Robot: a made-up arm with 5 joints. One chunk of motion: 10 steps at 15 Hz.
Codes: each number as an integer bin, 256 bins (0 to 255) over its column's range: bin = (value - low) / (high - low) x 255, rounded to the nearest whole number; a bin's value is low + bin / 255 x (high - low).
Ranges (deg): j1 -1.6..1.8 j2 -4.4..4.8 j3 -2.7..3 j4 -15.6..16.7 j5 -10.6..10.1
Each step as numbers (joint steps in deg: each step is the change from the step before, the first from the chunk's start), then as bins.
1 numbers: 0.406 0.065 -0.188 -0.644 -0.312
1 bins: 150 124 112 118 127
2 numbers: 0.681 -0.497 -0.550 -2.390 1.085
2 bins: 171 108 96 104 144
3 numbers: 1.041 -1.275 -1.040 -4.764 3.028
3 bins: 198 87 74 86 168
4 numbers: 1.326 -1.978 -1.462 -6.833 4.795
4 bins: 219 67 55 69 190
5 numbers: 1.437 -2.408 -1.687 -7.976 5.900
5 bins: 228 55 45 60 203
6 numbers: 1.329 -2.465 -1.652 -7.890 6.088
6 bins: 220 54 47 61 206
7 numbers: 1.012 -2.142 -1.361 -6.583 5.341
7 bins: 196 63 60 71 196
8 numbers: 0.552 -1.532 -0.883 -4.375 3.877
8 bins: 161 79 81 89 178
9 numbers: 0.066 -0.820 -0.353 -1.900 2.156
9 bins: 125 99 105 108 157
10 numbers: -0.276 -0.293 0.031 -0.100 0.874
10 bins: 99 114 122 122 141
